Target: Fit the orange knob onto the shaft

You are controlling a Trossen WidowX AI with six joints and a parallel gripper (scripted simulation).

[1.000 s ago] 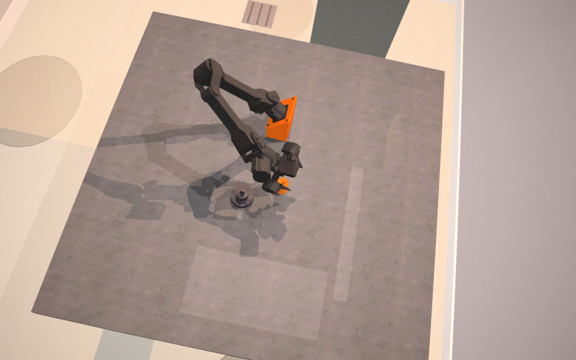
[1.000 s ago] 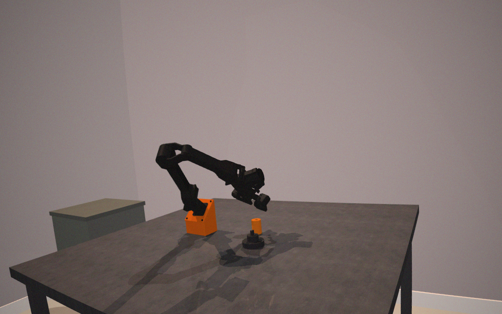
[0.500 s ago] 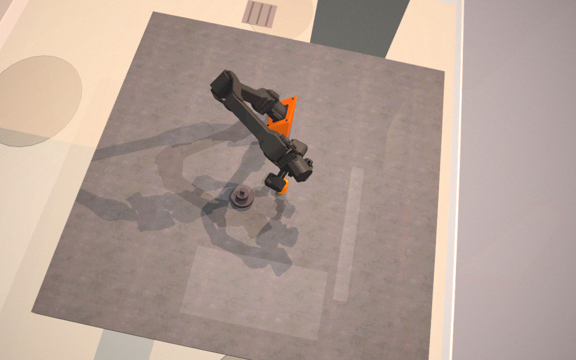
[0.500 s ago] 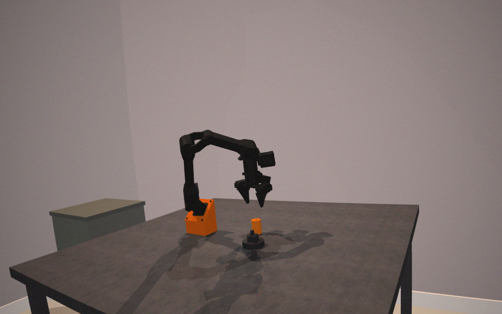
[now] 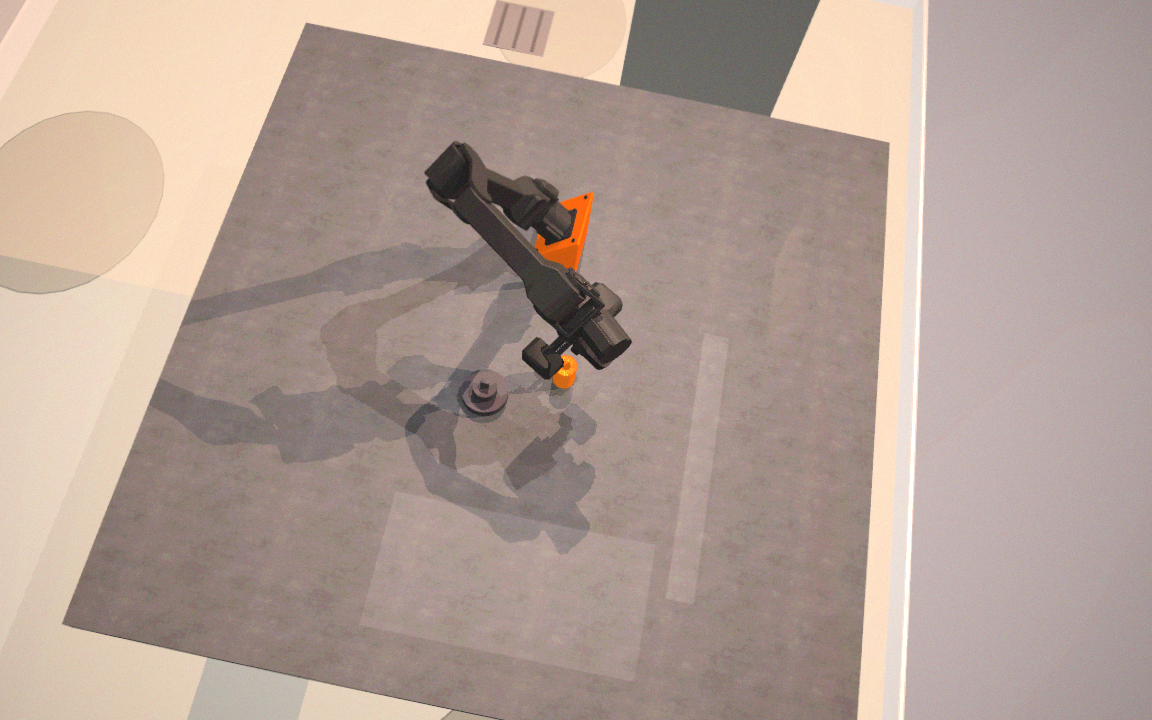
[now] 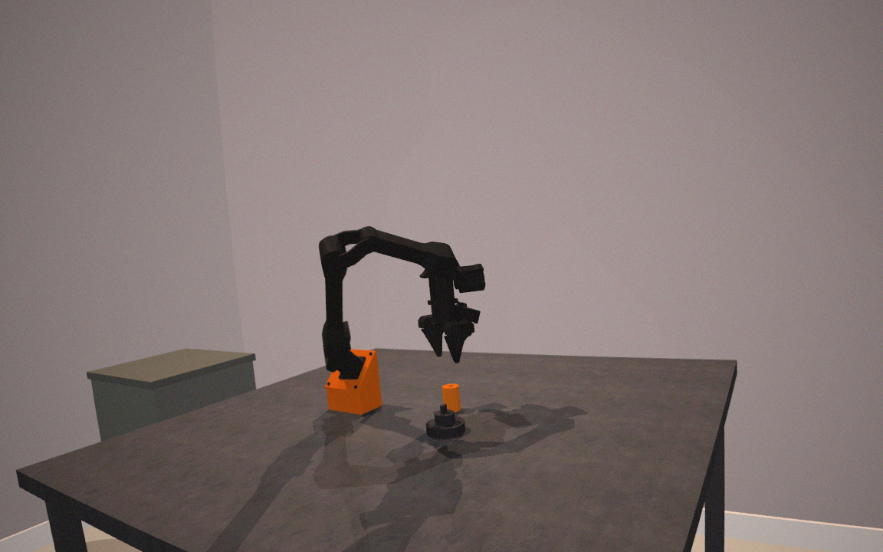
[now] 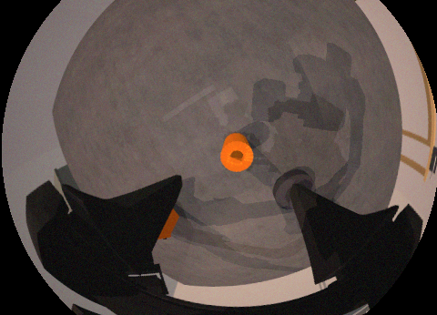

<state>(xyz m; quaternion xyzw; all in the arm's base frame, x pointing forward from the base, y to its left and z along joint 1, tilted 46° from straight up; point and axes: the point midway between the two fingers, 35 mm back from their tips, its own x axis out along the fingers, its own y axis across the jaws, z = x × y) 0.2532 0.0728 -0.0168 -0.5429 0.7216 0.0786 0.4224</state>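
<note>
My gripper tip is now 10 cm above the orange knob. The rest, counted from my gripper tip: dark round pedestal: 13 cm to the right, 9 cm below, 6 cm ahead.
</note>
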